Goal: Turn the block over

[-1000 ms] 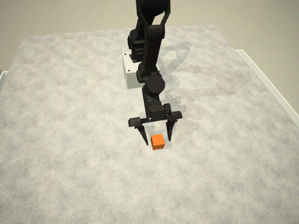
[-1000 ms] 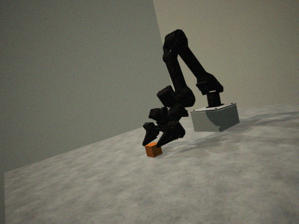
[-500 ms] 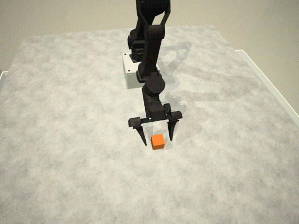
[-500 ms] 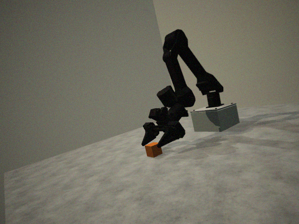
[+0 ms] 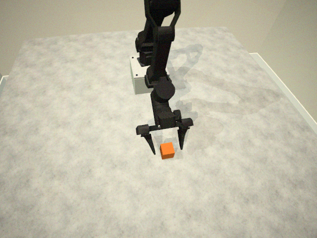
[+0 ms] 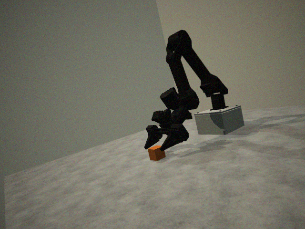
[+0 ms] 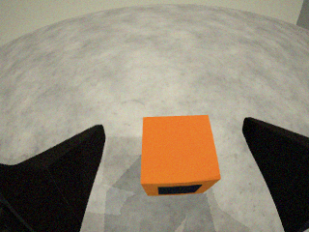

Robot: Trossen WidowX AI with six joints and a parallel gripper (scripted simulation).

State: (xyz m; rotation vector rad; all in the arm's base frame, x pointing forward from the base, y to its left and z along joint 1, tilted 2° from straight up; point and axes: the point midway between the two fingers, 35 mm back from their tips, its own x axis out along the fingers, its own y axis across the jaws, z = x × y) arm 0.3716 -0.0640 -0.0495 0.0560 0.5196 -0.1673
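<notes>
My gripper tip is 2 cm past the block and 2 cm above it.
</notes>
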